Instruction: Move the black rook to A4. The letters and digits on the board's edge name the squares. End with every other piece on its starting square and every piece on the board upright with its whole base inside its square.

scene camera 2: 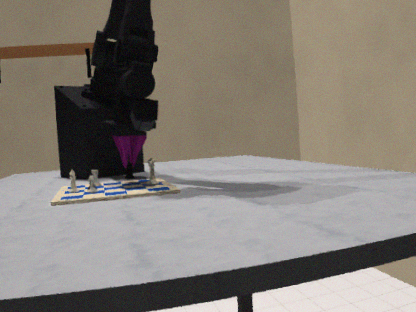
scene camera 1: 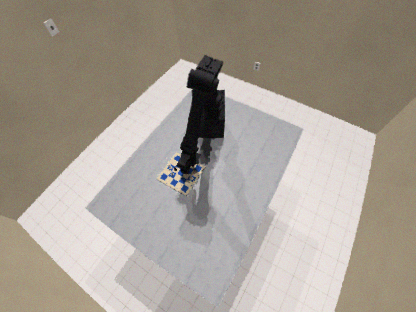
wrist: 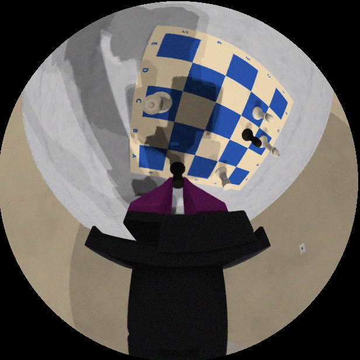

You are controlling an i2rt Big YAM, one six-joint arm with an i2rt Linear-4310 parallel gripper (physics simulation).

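Seen in the pictures: gripper, fingertip midpoint: (scene camera 2: 128, 167); arm's base at its link origin: (scene camera 2: 102, 95) (scene camera 1: 213, 103).
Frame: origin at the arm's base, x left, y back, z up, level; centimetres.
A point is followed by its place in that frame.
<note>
The chessboard (scene camera 1: 163, 179) @[x -1.9, y -50.9, z -22.8 cm] (scene camera 2: 56, 202) @[x -4.7, y -52.8, z -23.0 cm] (wrist: 158, 31) lies flat on the table. My gripper (scene camera 2: 130, 165) @[x 7.1, y -32.6, z -19.6 cm] (wrist: 177, 181) points down and is shut on the upper part of the black rook (scene camera 2: 130, 175) @[x 7.4, y -33.5, z -21.3 cm] (wrist: 177, 168). The rook looks upright. In the wrist view its base overlaps A4, the light square between blue A5 and A3. In the second scene view the base is very close to the board's surface; whether it touches cannot be told. In the first scene view the arm hides the rook.
A tall white piece (scene camera 2: 152, 171) @[x 11.9, y -40.8, z -20.2 cm] (wrist: 157, 102) stands on C5. A white rook (wrist: 223, 177) stands on A2, a white pawn (wrist: 261, 114) on D2, a black piece (wrist: 250, 137) on C2, a white bishop (wrist: 269, 145) on C1. The arm's base box stands behind the board.
</note>
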